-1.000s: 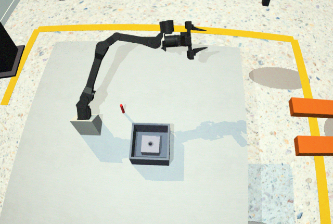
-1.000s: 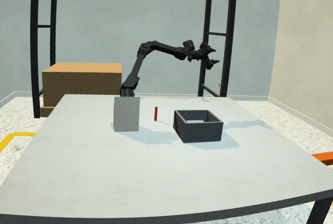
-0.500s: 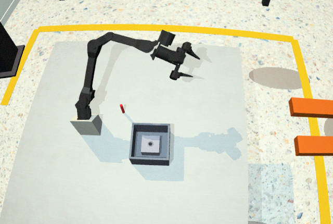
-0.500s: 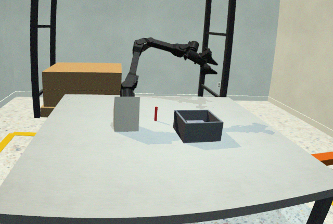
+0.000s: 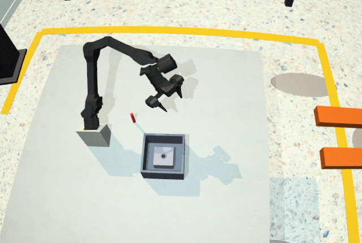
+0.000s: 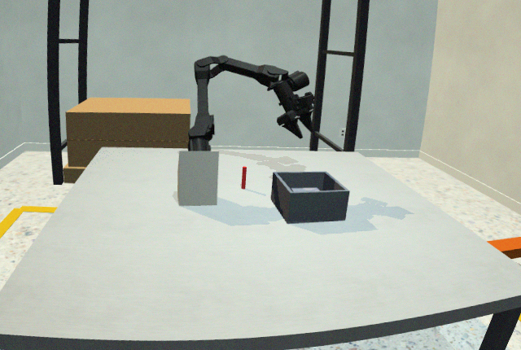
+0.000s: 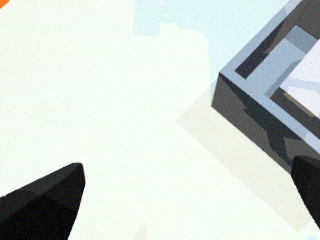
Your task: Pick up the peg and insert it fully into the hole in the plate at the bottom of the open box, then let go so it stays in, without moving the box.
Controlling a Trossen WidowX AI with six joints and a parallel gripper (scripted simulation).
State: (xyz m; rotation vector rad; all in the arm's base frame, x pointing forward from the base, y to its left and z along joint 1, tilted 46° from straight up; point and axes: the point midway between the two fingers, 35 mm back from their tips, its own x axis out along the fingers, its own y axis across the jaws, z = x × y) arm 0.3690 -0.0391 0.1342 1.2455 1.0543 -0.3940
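My gripper is now 200 mm past the red peg, 190 mm above it and 20 mm to the right of it. Round my hand: dark grey box (200 mm below, 190 mm to the right, 50 mm behind); then plate (190 mm to the right, 190 mm below, 50 mm behind).
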